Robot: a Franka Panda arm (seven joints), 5 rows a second.
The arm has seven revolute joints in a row. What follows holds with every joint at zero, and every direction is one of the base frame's. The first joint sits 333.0 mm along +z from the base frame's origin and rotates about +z. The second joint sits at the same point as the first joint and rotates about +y. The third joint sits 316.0 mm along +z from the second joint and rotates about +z. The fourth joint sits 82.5 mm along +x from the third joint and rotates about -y. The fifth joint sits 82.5 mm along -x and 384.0 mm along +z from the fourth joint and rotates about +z. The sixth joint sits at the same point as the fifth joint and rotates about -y. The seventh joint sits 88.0 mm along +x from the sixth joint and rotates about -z. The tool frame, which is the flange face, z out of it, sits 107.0 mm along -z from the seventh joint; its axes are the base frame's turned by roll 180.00, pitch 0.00 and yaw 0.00 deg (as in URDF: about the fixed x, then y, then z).
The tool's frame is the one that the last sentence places.
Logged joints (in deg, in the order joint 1, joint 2, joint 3, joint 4, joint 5, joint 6, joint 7), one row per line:
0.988 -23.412 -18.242 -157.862 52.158 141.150 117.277
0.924 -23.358 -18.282 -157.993 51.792 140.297 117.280
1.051 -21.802 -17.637 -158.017 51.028 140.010 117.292
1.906 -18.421 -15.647 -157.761 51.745 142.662 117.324
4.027 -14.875 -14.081 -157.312 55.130 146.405 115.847
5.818 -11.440 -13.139 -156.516 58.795 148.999 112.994
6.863 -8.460 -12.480 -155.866 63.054 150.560 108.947
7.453 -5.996 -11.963 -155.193 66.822 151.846 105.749
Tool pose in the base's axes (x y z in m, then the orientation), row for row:
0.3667 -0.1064 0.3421 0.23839 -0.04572 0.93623 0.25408
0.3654 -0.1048 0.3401 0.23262 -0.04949 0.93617 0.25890
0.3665 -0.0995 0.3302 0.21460 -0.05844 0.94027 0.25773
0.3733 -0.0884 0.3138 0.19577 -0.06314 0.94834 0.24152
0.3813 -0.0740 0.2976 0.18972 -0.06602 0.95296 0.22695
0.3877 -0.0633 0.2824 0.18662 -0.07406 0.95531 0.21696
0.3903 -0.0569 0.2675 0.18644 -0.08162 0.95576 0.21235
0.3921 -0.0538 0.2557 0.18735 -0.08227 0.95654 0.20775
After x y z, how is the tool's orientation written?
As a quaternion, w x y z.
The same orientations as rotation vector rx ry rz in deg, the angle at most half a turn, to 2 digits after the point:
-7.18 146.93 39.88
-7.79 147.37 40.75
-9.29 149.43 40.96
-10.14 152.23 38.77
-10.63 153.48 36.55
-11.95 154.11 35.00
-13.17 154.20 34.26
-13.27 154.25 33.50

